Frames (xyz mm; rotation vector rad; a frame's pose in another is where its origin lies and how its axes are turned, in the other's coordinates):
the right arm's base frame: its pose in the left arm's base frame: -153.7 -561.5 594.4 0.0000 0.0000 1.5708
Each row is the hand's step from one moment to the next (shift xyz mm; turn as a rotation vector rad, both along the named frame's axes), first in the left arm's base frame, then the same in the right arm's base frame.
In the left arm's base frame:
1: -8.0 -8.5 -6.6 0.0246 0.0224 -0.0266
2: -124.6 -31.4 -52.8 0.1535 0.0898 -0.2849
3: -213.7 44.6 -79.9 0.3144 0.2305 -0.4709
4: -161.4 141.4 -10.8 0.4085 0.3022 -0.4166
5: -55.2 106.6 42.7 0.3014 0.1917 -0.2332
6: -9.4 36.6 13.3 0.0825 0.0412 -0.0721
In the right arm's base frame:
1: -8.5 8.0 -6.6 0.0224 -0.0246 -0.0266
2: -31.4 124.6 -52.8 0.0898 -0.1535 -0.2849
3: 44.6 213.7 -79.9 0.2305 -0.3144 -0.4709
4: 141.4 161.4 -10.8 0.3022 -0.4085 -0.4166
5: 106.6 55.2 42.7 0.1917 -0.3014 -0.2332
6: 36.6 9.4 13.3 0.0412 -0.0825 -0.0721

